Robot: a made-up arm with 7 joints. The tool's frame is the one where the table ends. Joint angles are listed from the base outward.
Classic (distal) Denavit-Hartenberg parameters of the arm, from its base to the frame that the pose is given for. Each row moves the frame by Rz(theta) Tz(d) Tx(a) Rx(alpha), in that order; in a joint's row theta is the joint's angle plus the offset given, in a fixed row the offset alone. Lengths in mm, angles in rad.
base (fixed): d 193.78, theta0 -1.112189, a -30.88, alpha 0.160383
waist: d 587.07, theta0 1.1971, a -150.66, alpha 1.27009
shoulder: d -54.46, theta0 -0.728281, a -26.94, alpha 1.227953
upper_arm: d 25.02, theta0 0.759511, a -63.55, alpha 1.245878
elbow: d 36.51, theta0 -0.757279, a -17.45, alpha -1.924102
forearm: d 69.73, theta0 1.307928, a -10, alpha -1.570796
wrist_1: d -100, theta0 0, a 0, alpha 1.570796
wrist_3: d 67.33, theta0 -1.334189, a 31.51, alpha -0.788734
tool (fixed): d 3.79, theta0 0.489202, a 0, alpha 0
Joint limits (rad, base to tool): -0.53..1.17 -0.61..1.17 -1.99..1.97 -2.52..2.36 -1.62..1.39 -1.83..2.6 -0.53..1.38
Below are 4 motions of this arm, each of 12 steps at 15 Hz.
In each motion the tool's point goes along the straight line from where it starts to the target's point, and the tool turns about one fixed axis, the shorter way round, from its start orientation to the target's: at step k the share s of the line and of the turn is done. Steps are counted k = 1, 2, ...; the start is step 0. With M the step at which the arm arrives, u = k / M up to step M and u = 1 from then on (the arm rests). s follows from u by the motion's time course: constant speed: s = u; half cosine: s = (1 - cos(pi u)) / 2; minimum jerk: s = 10 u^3 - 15 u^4 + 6 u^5.
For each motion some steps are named. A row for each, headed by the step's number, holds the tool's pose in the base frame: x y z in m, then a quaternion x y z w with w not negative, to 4 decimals.
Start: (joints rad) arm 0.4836 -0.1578 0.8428 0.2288 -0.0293 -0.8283 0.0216
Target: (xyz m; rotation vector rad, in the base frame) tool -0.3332 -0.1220 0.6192 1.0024 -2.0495 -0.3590
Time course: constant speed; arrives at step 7
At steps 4, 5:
4: -0.2829 -0.1551 0.6528 0.4378 -0.7031 0.0168 0.5601
5: -0.2996 -0.1441 0.6416 0.4272 -0.7446 -0.0366 0.5116

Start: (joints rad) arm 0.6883 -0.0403 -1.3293 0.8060 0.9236 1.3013 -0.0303
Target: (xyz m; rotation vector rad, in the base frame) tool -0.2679 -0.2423 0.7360 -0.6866 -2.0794 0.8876
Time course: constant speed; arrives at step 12
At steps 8, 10, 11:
8: -0.2292 -0.2073 0.7470 -0.2355 -0.5789 0.5196 0.5826
10: -0.2485 -0.2248 0.7415 -0.2563 -0.7079 0.4406 0.4889
11: -0.2582 -0.2336 0.7387 -0.2636 -0.7641 0.3957 0.4360

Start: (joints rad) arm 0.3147 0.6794 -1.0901 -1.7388 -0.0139 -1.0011 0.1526
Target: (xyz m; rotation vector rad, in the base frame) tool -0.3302 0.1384 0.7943 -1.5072 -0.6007 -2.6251
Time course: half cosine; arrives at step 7
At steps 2, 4, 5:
2: -0.4020 0.0874 0.7530 -0.4298 -0.3383 -0.8101 0.2112
4: -0.3646 0.1140 0.7745 -0.4637 -0.2654 -0.8373 0.1165
5: -0.3468 0.1266 0.7847 -0.4771 -0.2293 -0.8454 0.0709

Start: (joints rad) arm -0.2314 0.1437 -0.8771 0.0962 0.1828 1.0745 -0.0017
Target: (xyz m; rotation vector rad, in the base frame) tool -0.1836 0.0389 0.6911 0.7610 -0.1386 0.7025
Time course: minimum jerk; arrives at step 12
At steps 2, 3, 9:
2: -0.1922 0.0291 0.7320 0.1137 -0.0537 0.4620 0.8779
3: -0.1916 0.0298 0.7292 0.1319 -0.0548 0.4541 0.8794
9: -0.1845 0.0379 0.6955 0.3377 -0.0651 0.3505 0.8711

